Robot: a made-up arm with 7 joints. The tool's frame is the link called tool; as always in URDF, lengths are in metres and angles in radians. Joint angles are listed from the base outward. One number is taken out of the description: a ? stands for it. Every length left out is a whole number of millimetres.
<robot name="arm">
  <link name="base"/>
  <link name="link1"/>
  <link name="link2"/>
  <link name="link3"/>
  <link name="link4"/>
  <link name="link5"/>
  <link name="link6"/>
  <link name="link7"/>
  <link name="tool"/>
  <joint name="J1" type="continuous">
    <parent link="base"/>
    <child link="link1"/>
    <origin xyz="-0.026 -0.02 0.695"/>
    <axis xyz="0 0 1"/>
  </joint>
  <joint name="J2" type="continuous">
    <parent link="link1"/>
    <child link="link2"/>
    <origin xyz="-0.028 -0.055 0"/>
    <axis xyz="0 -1 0"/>
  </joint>
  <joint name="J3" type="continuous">
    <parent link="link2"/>
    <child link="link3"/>
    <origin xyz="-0.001 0 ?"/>
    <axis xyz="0 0 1"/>
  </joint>
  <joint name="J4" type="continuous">
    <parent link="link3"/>
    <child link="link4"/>
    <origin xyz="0.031 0.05 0"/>
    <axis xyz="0 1 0"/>
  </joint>
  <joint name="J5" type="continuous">
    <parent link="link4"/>
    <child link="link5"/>
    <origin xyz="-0.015 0 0.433"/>
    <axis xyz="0 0 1"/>
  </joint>
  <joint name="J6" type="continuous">
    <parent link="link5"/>
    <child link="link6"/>
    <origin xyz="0.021 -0.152 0"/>
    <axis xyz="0 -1 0"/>
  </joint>
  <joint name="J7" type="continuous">
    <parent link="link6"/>
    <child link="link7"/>
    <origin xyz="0.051 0 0.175"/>
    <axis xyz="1 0 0"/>
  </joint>
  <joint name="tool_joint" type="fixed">
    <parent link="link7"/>
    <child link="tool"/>
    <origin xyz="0 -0.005 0.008" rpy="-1.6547 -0.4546 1.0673"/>
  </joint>
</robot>
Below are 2 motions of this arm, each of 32 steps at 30 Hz.
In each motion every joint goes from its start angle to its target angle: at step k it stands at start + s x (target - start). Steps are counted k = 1, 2, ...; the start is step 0. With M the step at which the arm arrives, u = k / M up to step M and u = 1 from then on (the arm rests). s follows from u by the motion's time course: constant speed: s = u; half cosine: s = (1 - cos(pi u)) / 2; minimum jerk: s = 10 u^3 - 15 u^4 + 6 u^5.
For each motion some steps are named. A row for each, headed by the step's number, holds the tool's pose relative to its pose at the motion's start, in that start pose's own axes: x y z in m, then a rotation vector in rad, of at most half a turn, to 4 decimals.
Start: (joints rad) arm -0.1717 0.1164 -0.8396 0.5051 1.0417 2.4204 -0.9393
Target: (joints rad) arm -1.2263 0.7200 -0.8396 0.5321 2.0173 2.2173 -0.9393
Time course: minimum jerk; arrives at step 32
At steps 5, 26, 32:
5: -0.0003 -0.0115 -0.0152 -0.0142 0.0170 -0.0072
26: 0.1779 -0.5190 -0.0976 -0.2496 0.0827 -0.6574
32: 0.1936 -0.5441 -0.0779 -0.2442 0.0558 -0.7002

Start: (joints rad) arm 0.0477 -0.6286 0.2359 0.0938 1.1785 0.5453 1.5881
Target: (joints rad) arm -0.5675 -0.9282 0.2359 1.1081 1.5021 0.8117 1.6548
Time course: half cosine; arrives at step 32
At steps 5, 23, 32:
5: 0.0135 -0.0567 0.0083 -0.0005 -0.0115 -0.0816
23: -0.2043 -0.7375 0.2219 0.2013 -0.3622 -1.1481
32: -0.3474 -0.8419 0.2549 0.3050 -0.4857 -1.3986

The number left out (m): 0.486
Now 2 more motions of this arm.
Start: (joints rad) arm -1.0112 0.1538 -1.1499 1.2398 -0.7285 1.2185 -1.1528
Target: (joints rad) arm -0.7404 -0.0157 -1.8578 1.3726 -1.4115 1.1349 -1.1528
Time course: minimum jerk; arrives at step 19
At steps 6, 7, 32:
6: 0.0350 -0.0044 -0.0165 0.0416 -0.0550 0.1890
7: 0.0503 -0.0056 -0.0227 0.0588 -0.0794 0.2706
32: 0.1794 0.0123 -0.0504 0.2047 -0.3113 1.0096

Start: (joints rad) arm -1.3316 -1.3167 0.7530 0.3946 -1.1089 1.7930 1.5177
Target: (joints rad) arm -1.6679 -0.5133 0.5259 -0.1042 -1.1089 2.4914 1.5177
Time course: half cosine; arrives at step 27
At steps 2, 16, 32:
2: 0.0098 -0.0065 0.0095 -0.0068 -0.0239 -0.0012
16: 0.2567 -0.1685 0.5745 -0.3129 -1.1429 0.1374
32: 0.2228 -0.1304 0.8889 -0.4644 -1.7462 0.4065

